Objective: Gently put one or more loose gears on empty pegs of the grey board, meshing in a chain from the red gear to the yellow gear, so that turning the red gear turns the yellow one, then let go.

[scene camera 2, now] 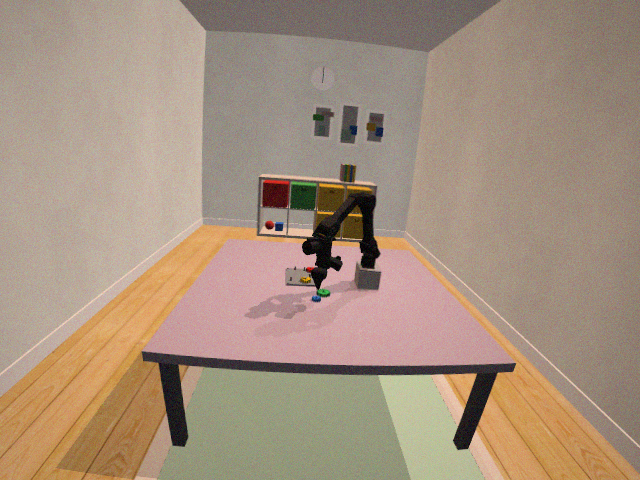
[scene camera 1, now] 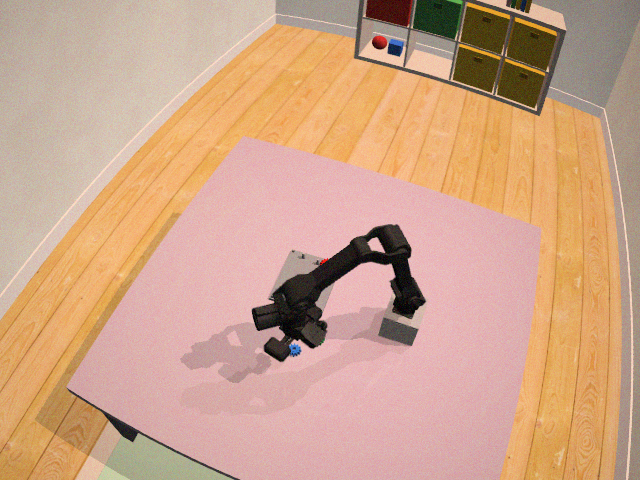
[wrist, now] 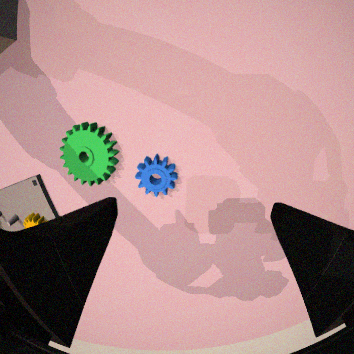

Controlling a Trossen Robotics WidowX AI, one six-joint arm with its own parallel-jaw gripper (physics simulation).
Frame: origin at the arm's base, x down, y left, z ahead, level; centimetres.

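Seen in the pictures: gripper, fingertip midpoint: (scene camera 2: pixel 319 285) (scene camera 1: pixel 292 345) (wrist: pixel 198 208); arm's base at its link origin: (scene camera 2: pixel 367 265) (scene camera 1: pixel 405 306).
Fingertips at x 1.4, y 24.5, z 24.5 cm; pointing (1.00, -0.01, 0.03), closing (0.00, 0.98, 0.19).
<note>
Pixels of each thing's middle, then the offset from my fingertips to it. Level surfaces: height alone.
- blue gear at the middle of its body: (wrist: pixel 155 175) (scene camera 1: pixel 294 349) (scene camera 2: pixel 316 298) dx +8.3, dy -3.4, dz +0.9 cm
- larger green gear at the middle of its body: (wrist: pixel 87 154) (scene camera 1: pixel 313 336) (scene camera 2: pixel 323 292) dx +8.3, dy -10.0, dz -2.5 cm
- grey board at the middle of its body: (wrist: pixel 20 238) (scene camera 1: pixel 306 279) (scene camera 2: pixel 302 274) dx +7.7, dy -28.2, dz +8.0 cm
- red gear at the middle of its body: (scene camera 1: pixel 328 265) (scene camera 2: pixel 310 269) dx +7.5, dy -36.1, dz +3.9 cm
- yellow gear at the middle of its body: (wrist: pixel 38 231) (scene camera 2: pixel 305 279) dx +7.5, dy -21.9, dz +6.3 cm
- pink table at its surface level: dx +9.2 cm
The blue gear (scene camera 1: pixel 294 350) (scene camera 2: pixel 316 298) (wrist: pixel 146 175) lies flat on the table. The larger green gear (scene camera 1: pixel 322 341) (scene camera 2: pixel 323 292) (wrist: pixel 99 150) lies flat beside it, apart from it, and is mostly hidden by the arm in scene view 1. My gripper (scene camera 1: pixel 294 342) (wrist: pixel 198 208) is open and empty, above the table close to both gears. The blue gear shows ahead of the gap between the fingertips in the wrist view. The grey board (scene camera 1: pixel 289 268) (scene camera 2: pixel 295 282) (wrist: pixel 30 196) carries the red gear (scene camera 1: pixel 324 261) (scene camera 2: pixel 310 269), the yellow gear (scene camera 2: pixel 305 279) (wrist: pixel 34 220) and bare pegs. The arm hides part of the board.
The arm's grey base block (scene camera 1: pixel 398 328) (scene camera 2: pixel 367 277) stands on the pink table (scene camera 1: pixel 413 392) (scene camera 2: pixel 330 335), to the right of the board and gears in both scene views. The shelf unit (scene camera 1: pixel 552 72) (scene camera 2: pixel 258 206) stands on the floor beyond the table.
</note>
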